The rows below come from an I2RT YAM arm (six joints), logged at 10 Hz.
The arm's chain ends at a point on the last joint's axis. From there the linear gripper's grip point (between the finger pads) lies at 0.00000 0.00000 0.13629 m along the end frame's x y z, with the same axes.
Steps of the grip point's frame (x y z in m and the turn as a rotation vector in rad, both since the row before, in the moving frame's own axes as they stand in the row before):
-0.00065 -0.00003 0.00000 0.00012 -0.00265 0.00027
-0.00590 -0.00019 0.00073 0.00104 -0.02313 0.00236
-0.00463 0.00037 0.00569 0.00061 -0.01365 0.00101
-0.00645 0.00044 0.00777 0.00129 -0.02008 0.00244
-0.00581 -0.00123 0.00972 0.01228 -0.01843 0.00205
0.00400 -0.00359 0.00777 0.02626 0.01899 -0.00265
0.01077 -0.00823 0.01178 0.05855 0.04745 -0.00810
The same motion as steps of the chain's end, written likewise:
-0.00029 -0.00001 0.00000 0.00012 -0.00265 0.00027
-0.00275 -0.00004 0.00077 0.00104 -0.02313 0.00236
-0.00277 0.00045 0.00570 0.00061 -0.01365 0.00101
-0.00371 0.00062 0.00780 0.00129 -0.02008 0.00244
-0.00330 0.00045 0.00975 0.01228 -0.01843 0.00205
0.00142 -0.00001 0.00784 0.02626 0.01899 -0.00265
0.00434 -0.00023 0.01217 0.05855 0.04745 -0.00810

